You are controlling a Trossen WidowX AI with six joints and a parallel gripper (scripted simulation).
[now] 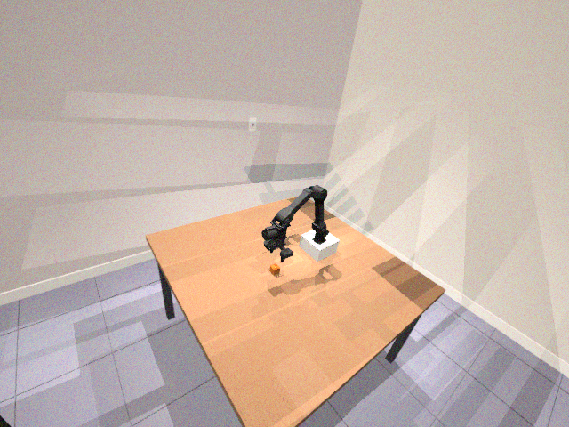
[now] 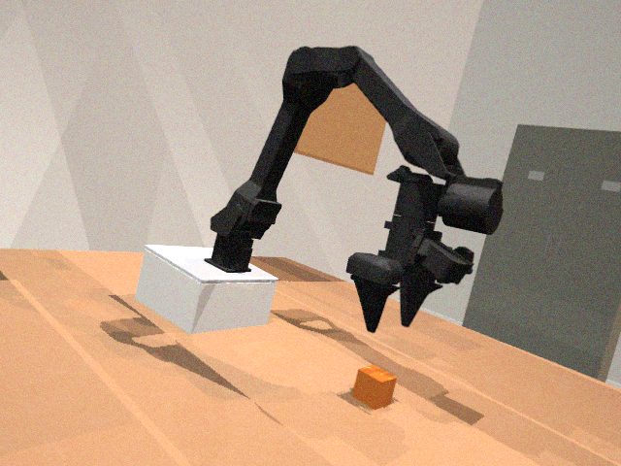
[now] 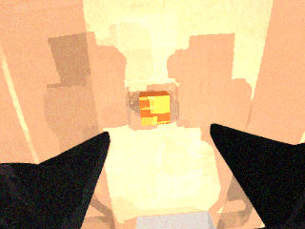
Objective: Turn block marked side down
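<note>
Now: gripper tip 1 cm past the orange block and 8 cm above it.
</note>
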